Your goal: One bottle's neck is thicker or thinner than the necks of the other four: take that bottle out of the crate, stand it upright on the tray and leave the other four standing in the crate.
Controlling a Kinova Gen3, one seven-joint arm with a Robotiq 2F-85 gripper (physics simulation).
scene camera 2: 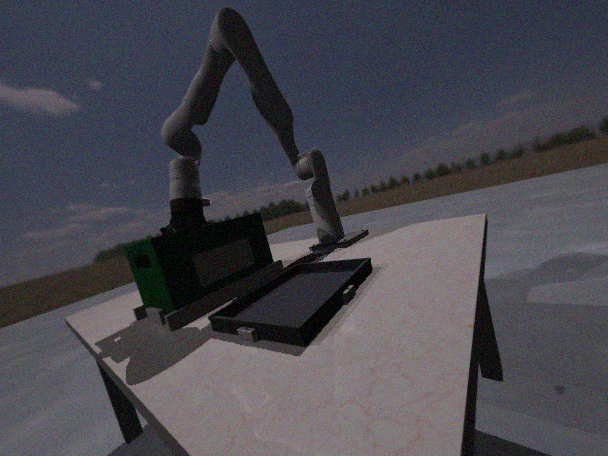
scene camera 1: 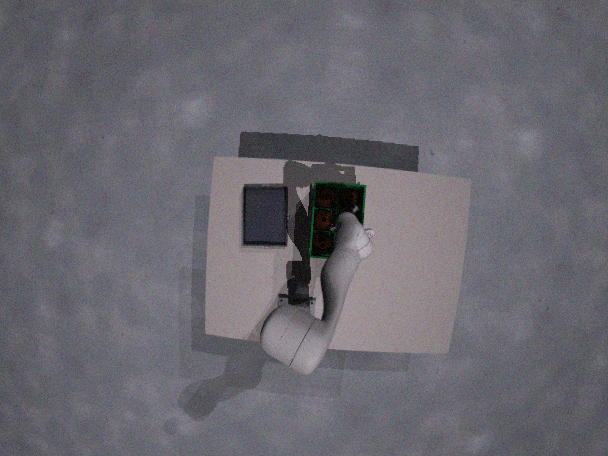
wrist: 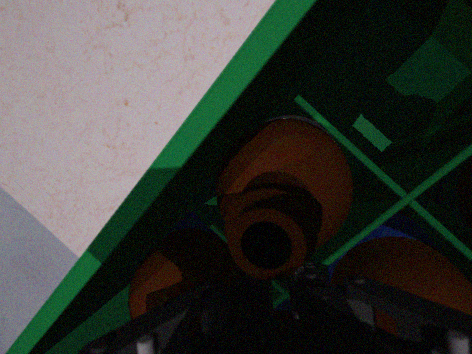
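Note:
A green crate with dividers stands at the back middle of the table. It holds brown bottles, among them three clear of the arm. My gripper reaches down into the crate's right column. In the wrist view its dark fingers sit either side of the open neck of one brown bottle, shut on it. Two more bottles flank it. The dark tray lies empty to the left of the crate.
The pale table carries only the crate, the tray and the arm's base at its front edge. The crate cell beyond the held bottle looks empty. The arm hides the crate's right middle and lower cells from above.

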